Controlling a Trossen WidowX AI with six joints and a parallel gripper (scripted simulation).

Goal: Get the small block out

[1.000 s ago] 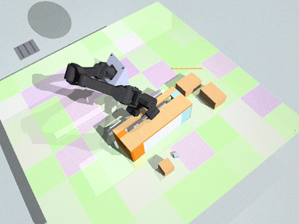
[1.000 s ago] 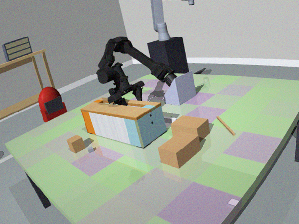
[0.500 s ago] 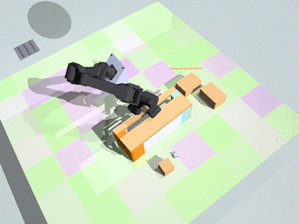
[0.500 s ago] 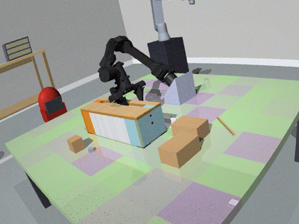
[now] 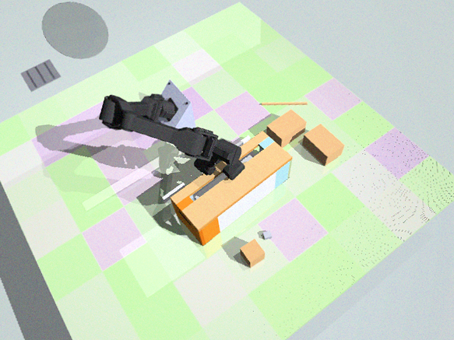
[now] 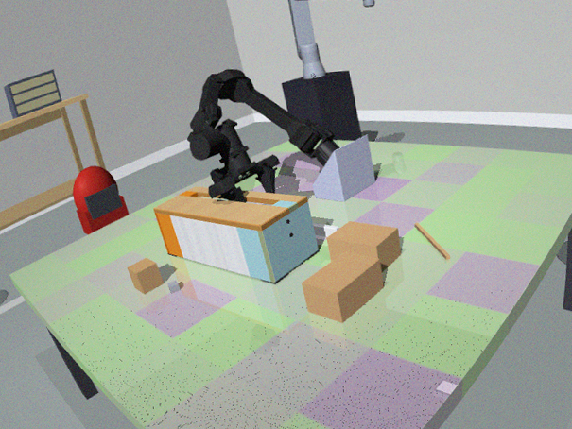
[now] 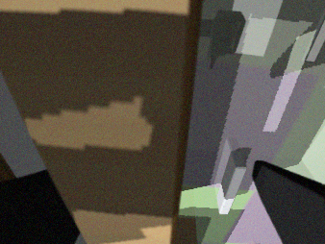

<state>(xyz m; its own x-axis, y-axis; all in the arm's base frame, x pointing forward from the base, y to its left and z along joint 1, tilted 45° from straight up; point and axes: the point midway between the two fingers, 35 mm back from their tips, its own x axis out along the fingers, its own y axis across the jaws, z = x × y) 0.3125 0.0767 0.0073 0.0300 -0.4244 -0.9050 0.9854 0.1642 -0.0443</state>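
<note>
My gripper tip is now 4 cm short of the box, 3 cm to the left of it and 2 cm above it. Also, from my gripper tip: brown block 5 cm ahead, 3 cm to the left; then small tan cube 29 cm ahead, 9 cm to the right, 6 cm below; then small grey block 26 cm ahead, 1 cm to the right, 8 cm below.
</note>
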